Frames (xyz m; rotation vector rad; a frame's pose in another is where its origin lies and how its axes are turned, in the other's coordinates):
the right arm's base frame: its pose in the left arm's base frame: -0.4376 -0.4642 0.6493 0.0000 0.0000 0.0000
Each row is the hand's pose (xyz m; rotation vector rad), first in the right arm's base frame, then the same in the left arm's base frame.
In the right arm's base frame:
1: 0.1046 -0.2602 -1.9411 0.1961 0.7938 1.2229
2: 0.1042 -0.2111 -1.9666 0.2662 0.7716 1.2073
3: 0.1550 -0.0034 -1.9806 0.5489 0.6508 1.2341
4: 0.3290 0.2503 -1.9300 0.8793 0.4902 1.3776
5: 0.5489 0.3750 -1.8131 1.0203 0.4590 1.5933
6: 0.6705 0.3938 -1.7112 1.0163 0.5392 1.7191
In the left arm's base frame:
1: -0.3330 -0.7244 -1.2918 0.1961 0.7938 1.2229
2: -0.3334 -0.6753 -1.3173 0.2662 0.7716 1.2073
3: -0.2826 -0.4676 -1.3313 0.5489 0.6508 1.2341
4: -0.1086 -0.2139 -1.2807 0.8793 0.4902 1.3776
5: 0.1113 -0.0892 -1.1638 1.0203 0.4590 1.5933
6: 0.2329 -0.0704 -1.0619 1.0163 0.5392 1.7191

